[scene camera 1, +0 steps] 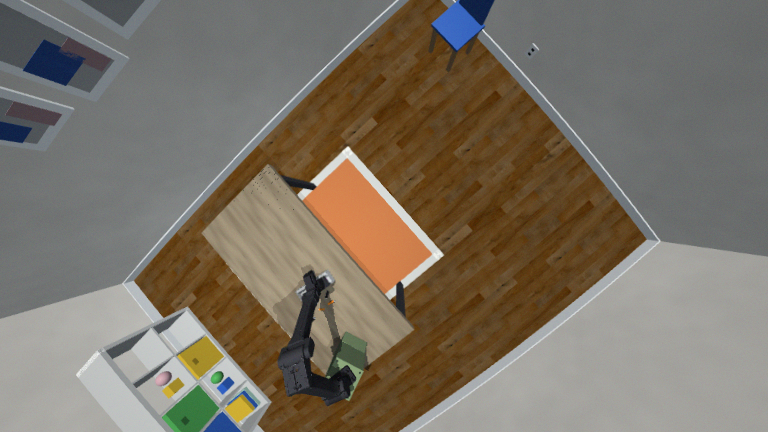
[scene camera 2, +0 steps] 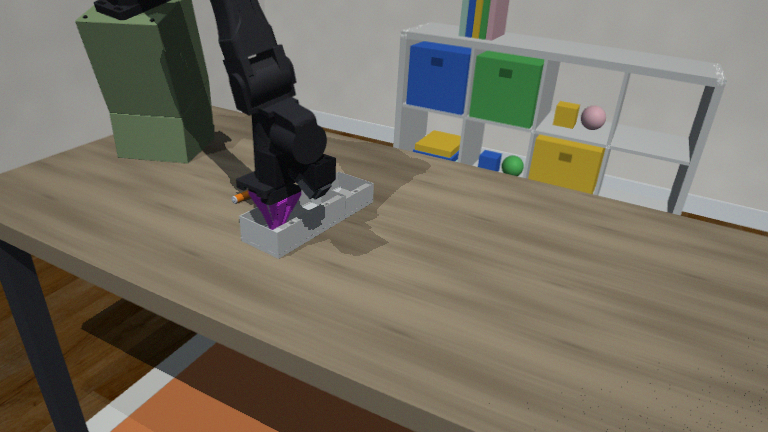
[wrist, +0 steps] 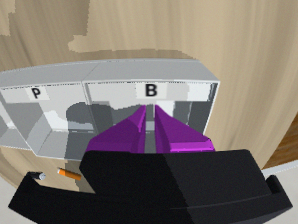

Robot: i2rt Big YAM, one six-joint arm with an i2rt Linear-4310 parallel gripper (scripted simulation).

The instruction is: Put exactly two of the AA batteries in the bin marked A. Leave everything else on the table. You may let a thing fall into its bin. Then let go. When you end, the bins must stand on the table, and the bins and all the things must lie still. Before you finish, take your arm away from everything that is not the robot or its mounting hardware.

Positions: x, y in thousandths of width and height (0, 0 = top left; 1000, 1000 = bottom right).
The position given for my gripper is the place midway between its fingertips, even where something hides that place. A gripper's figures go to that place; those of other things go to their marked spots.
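Labels:
Gripper, mine (scene camera 2: 360, 534): 88 cm from the lens. Grey bin (scene camera 2: 454, 453): 95 cm from the lens.

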